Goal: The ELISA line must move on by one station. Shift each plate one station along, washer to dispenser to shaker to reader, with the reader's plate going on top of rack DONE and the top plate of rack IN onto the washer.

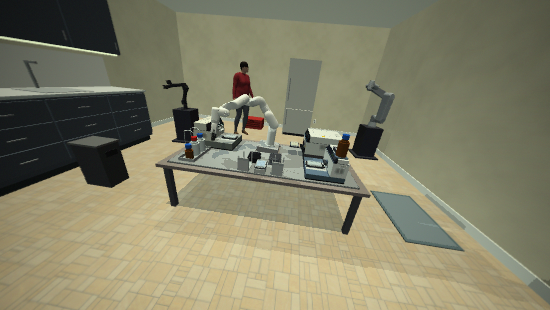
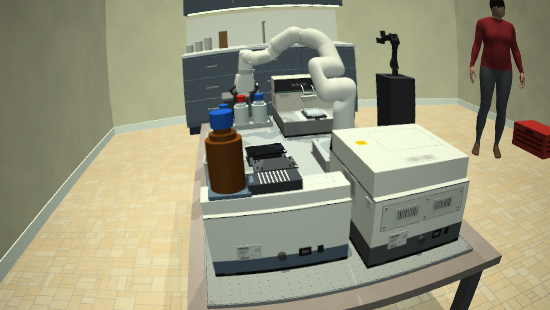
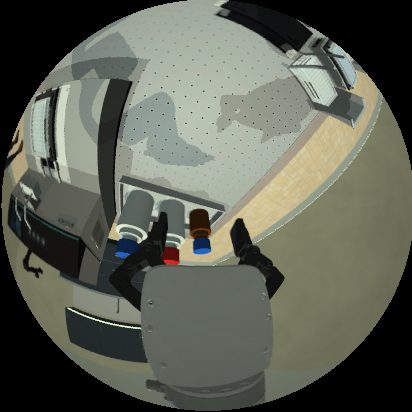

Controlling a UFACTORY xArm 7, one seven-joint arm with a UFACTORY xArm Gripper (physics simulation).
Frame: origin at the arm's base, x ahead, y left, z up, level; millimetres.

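Seen in the pictures: gripper, fingertip midpoint: [image 1: 213, 139] [image 2: 243, 102] [image 3: 200, 222]; arm's base, link origin: [image 1: 269, 144].
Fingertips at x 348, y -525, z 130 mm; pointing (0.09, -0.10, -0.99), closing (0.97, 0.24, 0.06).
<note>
Offsets run from my fingertips to a thing's top centre. "spot": to the spot under its first point.
My gripper [image 1: 214, 135] [image 2: 244, 93] [image 3: 200, 222] is open and empty, high over the left end of the table beside the bottles. The left machine [image 1: 206, 125] [image 2: 295, 95] [image 3: 62, 215], with thin tubes on its front, carries a pale plate {dx -366, dy +50, dz -74 mm} [image 1: 231, 136] [image 2: 314, 113] [image 3: 42, 127] on its deck. The blue-based machine at the right carries a plate {dx +74, dy +977, dz -102 mm} [image 1: 315, 163]. A white boxy machine {dx -295, dy +1113, dz +86 mm} [image 1: 322, 140] [image 2: 400, 155] stands behind it. A pale plate {dx +163, dy +484, dz -115 mm} [image 1: 261, 163] shows between upright grey panels {spot: dx +218, dy +338, dz -111 mm} [image 1: 243, 163] {spot: dx +241, dy +631, dz -93 mm} [image 1: 277, 166] at the front middle. Rack and station labels are unreadable.
A bottle with a red cap [image 2: 241, 112] [image 3: 172, 220], one with a blue cap {spot: dx -100, dy -147, dz -94 mm} [image 2: 258, 111] [image 3: 136, 212] and a brown bottle [image 1: 189, 151] [image 3: 200, 221] stand in a tray near my fingers. A large brown bottle {spot: dx +228, dy +1125, dz +139 mm} [image 1: 342, 146] [image 2: 225, 160] stands high on the blue-based machine.
</note>
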